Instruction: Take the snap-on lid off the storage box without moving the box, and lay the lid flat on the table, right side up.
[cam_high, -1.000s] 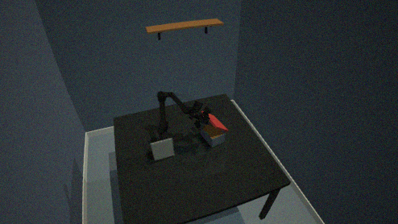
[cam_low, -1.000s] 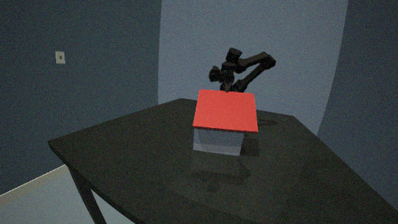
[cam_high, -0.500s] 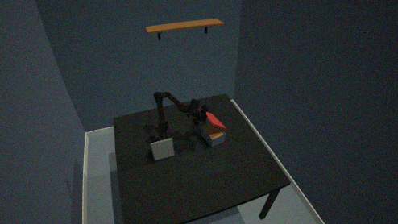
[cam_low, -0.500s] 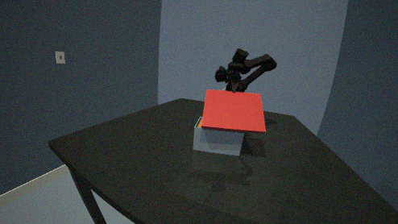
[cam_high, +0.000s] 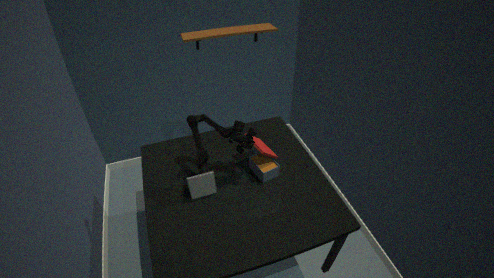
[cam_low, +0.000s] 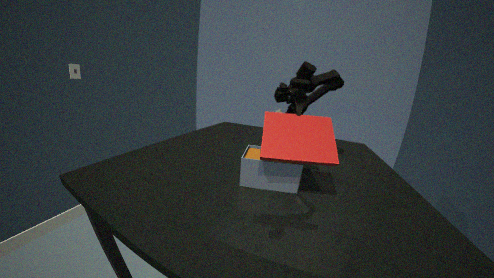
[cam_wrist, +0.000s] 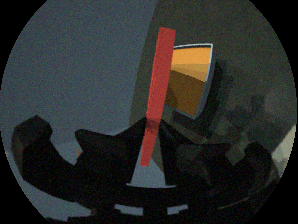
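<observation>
Now: the lid 6 cm ahead of my gripper tip, 5 cm below it and 1 cm to the left of it. The rest, counted from my gripper tip: storage box: 18 cm below, 7 cm to the right, 5 cm ahead.
</observation>
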